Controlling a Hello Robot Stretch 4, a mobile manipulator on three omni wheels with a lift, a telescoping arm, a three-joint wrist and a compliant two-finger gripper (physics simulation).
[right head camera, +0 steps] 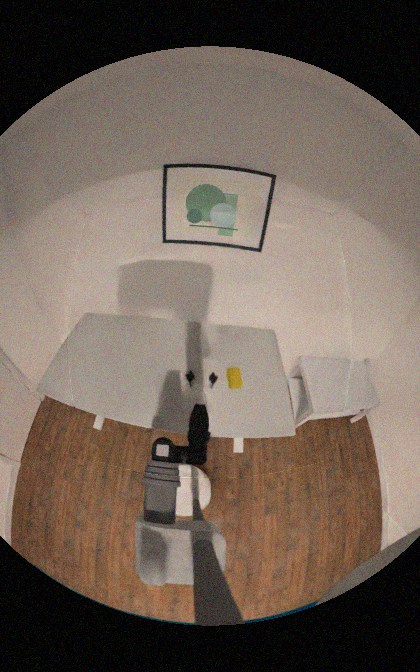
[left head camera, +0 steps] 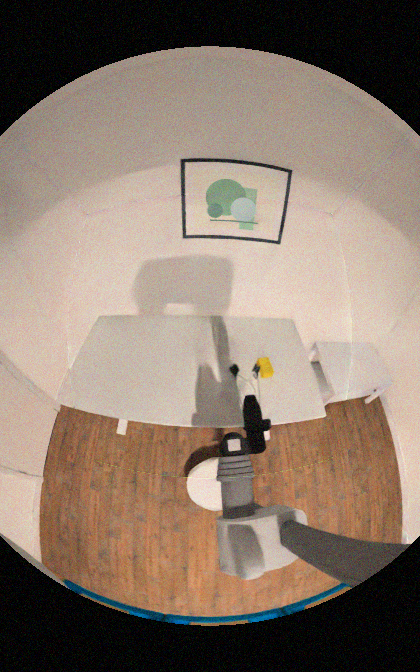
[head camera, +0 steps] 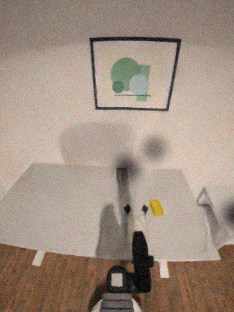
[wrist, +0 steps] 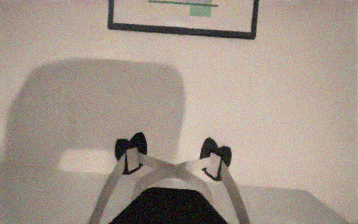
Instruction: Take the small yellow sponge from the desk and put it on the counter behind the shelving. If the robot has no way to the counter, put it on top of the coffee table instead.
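Frame: origin at the robot's base, x ahead, y left, z up, level; centimetres.
Seen in the pictures: gripper, between the fingertips: point(head camera: 135, 204) point(wrist: 173, 148).
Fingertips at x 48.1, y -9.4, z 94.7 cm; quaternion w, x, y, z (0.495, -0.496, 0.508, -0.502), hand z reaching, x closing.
A point is followed by its place in that frame.
The small yellow sponge point(head camera: 156, 208) @[x 58.6, y -26.5, z 73.8 cm] point(left head camera: 265, 367) point(right head camera: 234, 378) lies on the right part of the pale desk point(head camera: 50, 210) @[x 58.9, y 47.4, z 69.3 cm] point(left head camera: 125, 365) point(right head camera: 100, 360). My gripper point(head camera: 136, 209) @[x 48.1, y -9.4, z 94.7 cm] point(left head camera: 245, 370) point(right head camera: 201, 378) point(wrist: 173, 148) @[x 48.1, y -9.4, z 94.7 cm] is open and empty, its fingers apart above the desk. In the head view it appears to the left of the sponge; in the left head view one fingertip overlaps the sponge's left edge. The sponge does not show in the wrist view. The counter, the shelving and the coffee table cannot be made out.
A pale, lower piece of furniture point(left head camera: 355, 367) point(right head camera: 340, 385) stands to the right of the desk. A framed picture point(head camera: 93, 75) @[x 109.0, y 15.7, z 147.3 cm] point(left head camera: 183, 200) point(right head camera: 164, 205) hangs on the wall behind the desk. Wooden floor point(left head camera: 125, 500) point(right head camera: 300, 500) lies in front of the desk. Blurred dark spots show in the head view.
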